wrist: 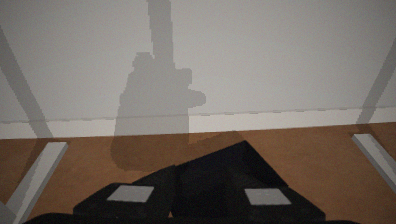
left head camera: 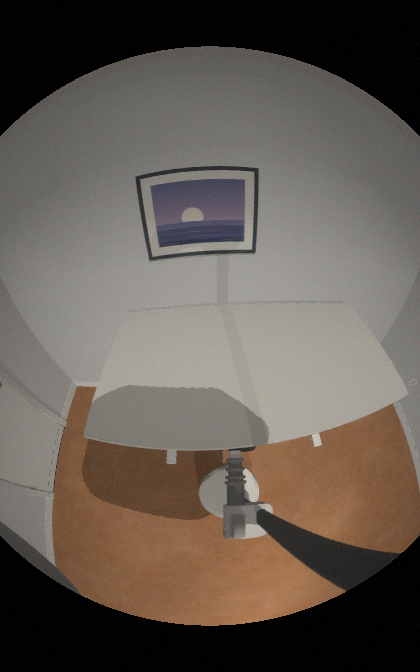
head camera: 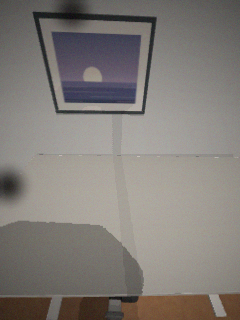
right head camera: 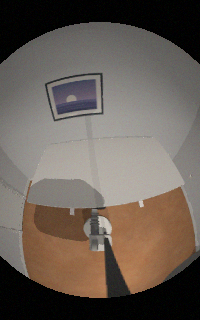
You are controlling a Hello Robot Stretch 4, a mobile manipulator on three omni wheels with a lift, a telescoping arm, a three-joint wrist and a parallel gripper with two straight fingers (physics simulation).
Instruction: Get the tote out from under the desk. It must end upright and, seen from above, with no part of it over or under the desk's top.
Scene:
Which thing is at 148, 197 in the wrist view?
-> My gripper.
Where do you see a black tote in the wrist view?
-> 200, 183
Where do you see a framed picture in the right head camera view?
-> At 81, 94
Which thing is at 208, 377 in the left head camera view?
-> A white desk.

